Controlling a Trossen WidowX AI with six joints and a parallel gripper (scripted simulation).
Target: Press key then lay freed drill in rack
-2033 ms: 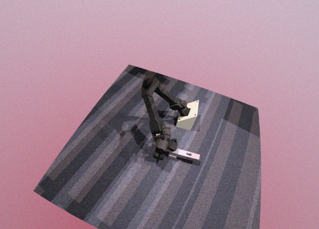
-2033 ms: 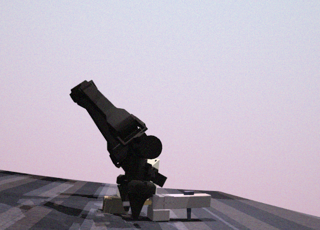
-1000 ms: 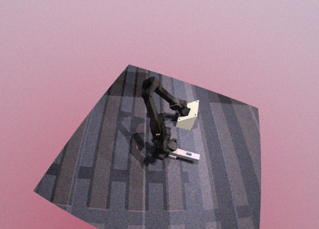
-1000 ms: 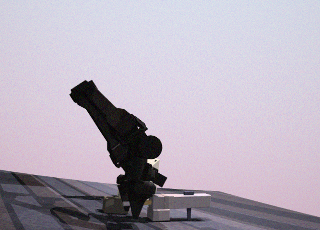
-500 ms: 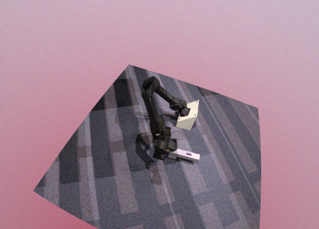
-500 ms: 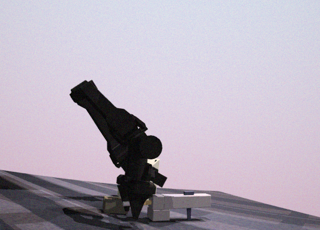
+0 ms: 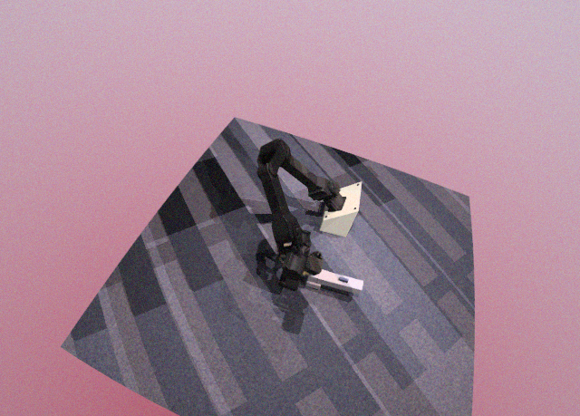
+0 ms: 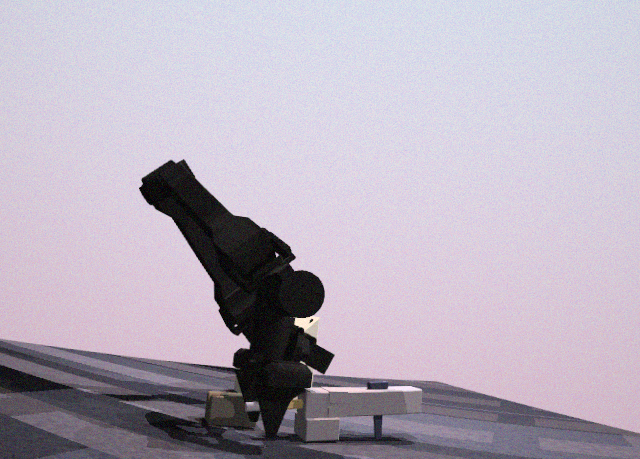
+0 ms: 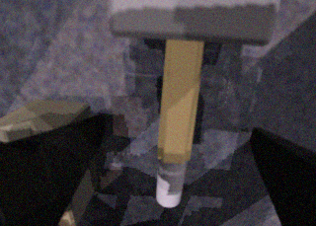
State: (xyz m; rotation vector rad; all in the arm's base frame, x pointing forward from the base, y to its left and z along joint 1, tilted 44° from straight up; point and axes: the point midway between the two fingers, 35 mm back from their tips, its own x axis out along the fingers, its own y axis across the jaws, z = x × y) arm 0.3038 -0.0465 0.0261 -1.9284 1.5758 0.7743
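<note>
Now: gripper tip 4 cm to the right of the drill, 4 cm below it and 1 cm past it. The rest, counted from my gripper tip: pale housing block: 14 cm to the left, 4 cm above, 2 cm behind; tan block: 7 cm behind, 4 cm to the right, 1 cm above; dark blue key: 17 cm to the left, 4 cm above, 2 cm behind.
</note>
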